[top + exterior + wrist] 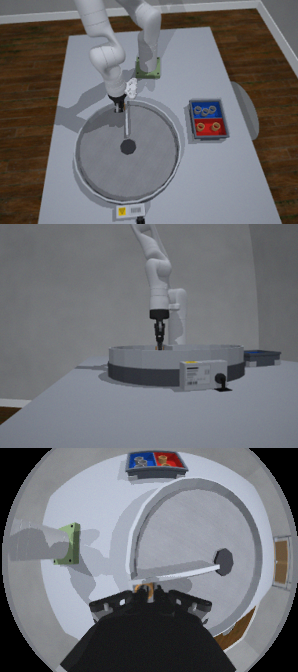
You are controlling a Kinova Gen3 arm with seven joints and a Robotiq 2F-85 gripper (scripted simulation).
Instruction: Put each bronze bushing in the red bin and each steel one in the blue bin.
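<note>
Now: the bin 390 mm to the left of my hand, 50 mm below it and 20 mm ahead of it. The rest, counted from my hand: round grey turntable (170 mm ahead, 40 mm to the left, 20 mm below).
</note>
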